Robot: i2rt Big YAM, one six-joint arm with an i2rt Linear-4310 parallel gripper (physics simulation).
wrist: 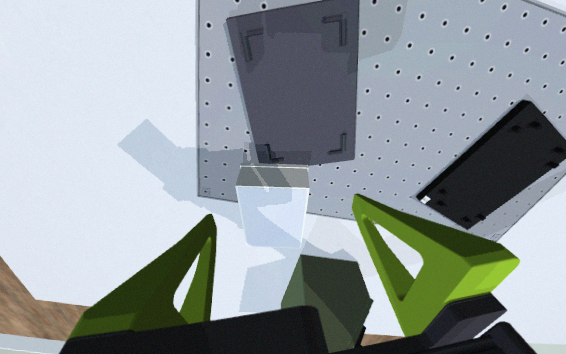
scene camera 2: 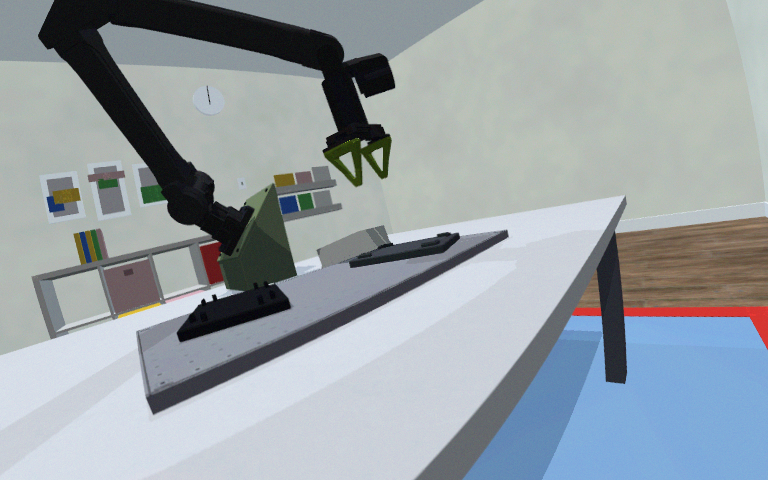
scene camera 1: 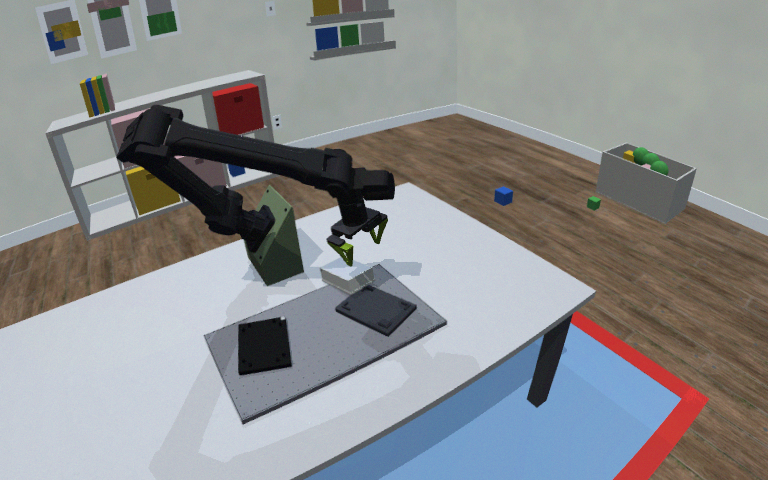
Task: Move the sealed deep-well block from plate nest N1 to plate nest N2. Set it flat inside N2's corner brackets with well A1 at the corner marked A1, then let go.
Labels:
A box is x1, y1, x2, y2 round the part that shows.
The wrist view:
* my gripper: [59, 193, 536, 353]
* white deep-well block: [235, 163, 309, 247]
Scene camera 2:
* my gripper: [322, 97, 391, 186]
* white deep-well block: [317, 225, 390, 267]
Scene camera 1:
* my gripper: [326, 198, 387, 266]
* white deep-well block: [320, 257, 374, 294]

